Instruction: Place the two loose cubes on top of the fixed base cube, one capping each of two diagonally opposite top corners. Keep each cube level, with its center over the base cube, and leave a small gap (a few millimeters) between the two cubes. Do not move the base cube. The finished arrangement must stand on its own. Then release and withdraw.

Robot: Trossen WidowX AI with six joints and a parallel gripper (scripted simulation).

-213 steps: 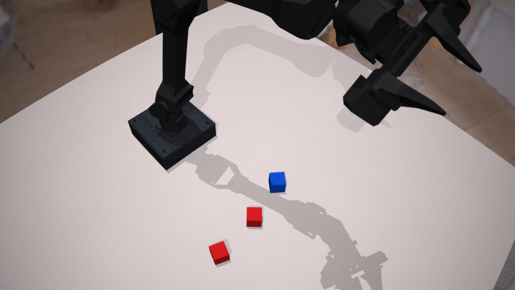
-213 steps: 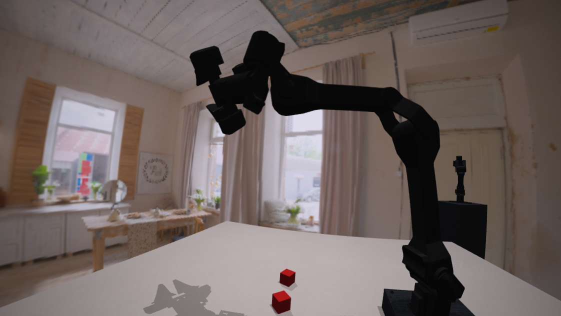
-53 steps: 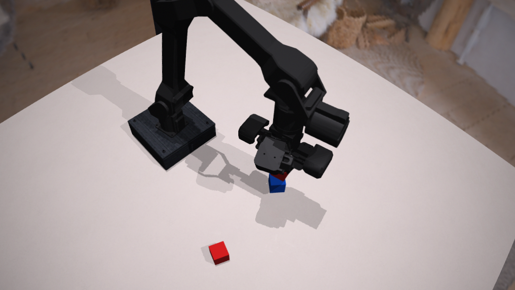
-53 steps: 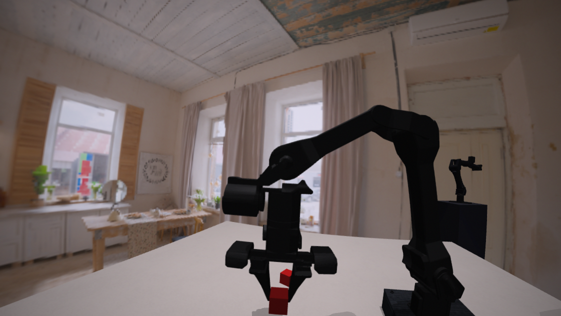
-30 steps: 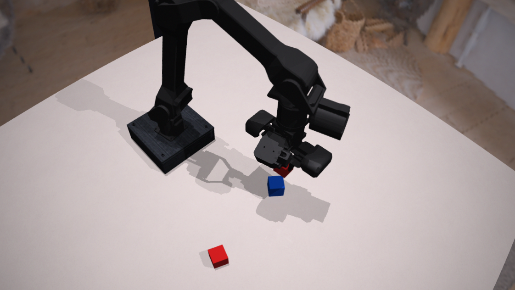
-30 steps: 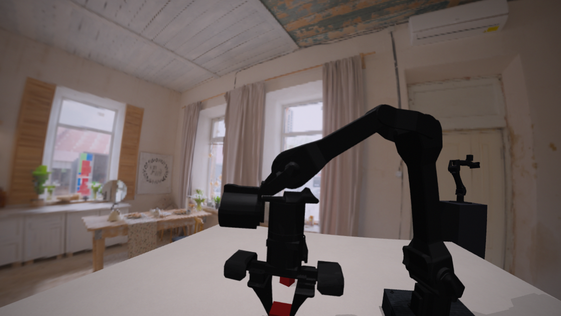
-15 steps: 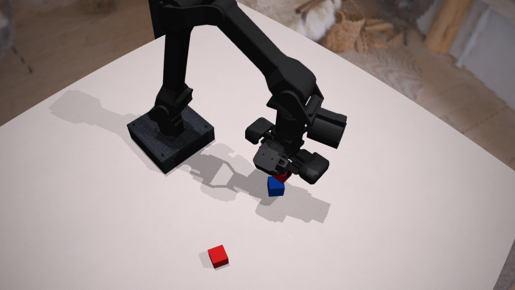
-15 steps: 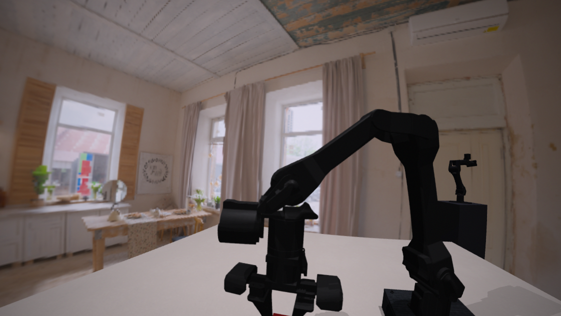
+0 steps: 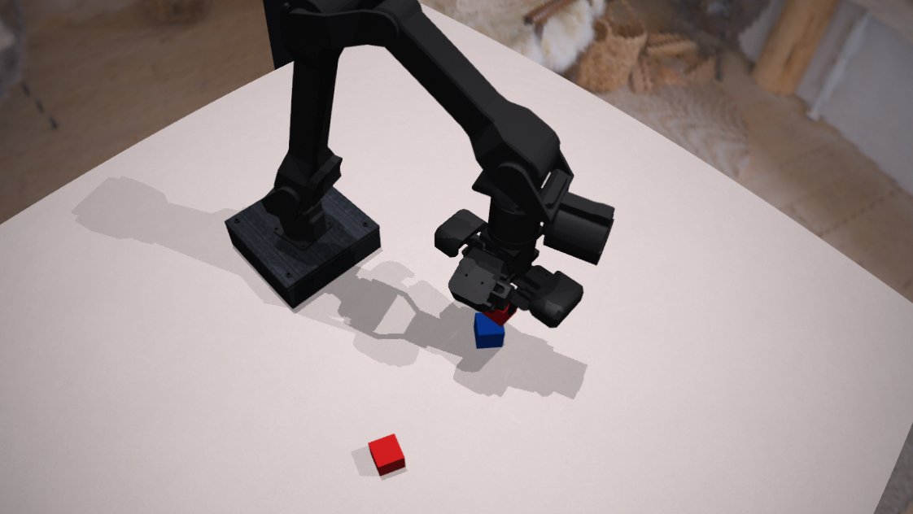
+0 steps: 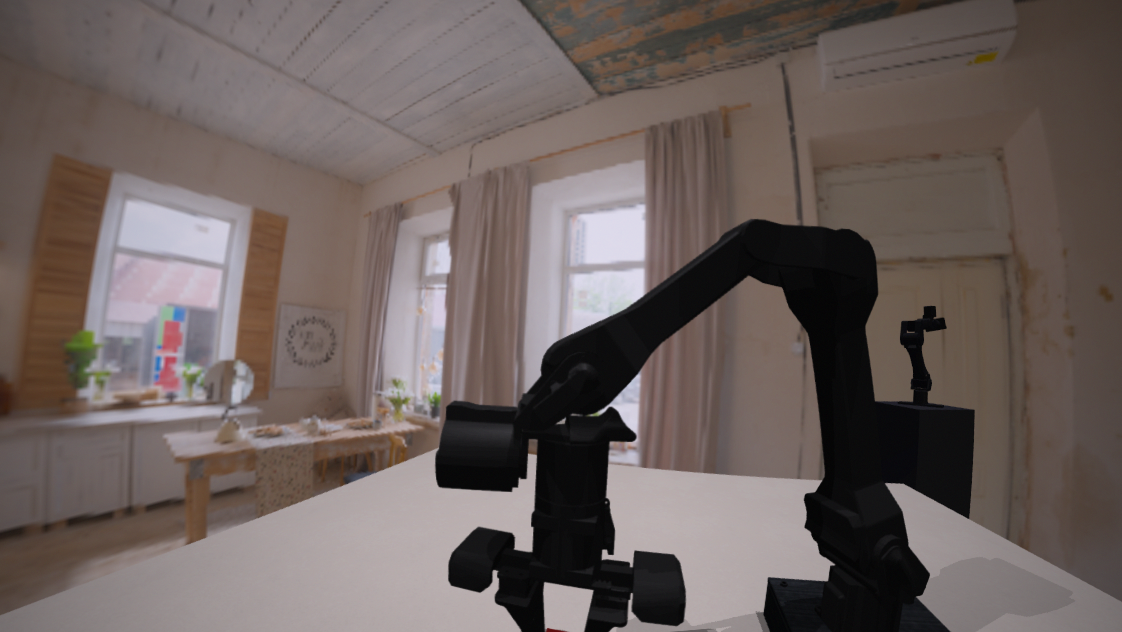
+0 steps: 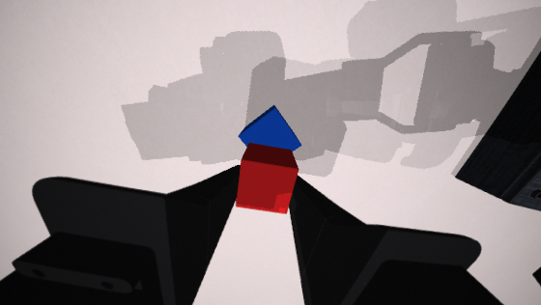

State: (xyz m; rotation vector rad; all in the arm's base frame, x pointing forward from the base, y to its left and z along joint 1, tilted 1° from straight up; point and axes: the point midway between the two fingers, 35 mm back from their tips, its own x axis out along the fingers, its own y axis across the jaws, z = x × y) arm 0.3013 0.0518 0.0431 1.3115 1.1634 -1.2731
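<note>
Right now my gripper tip is 40 mm above the blue base cube and 20 mm to the left of it.
</note>
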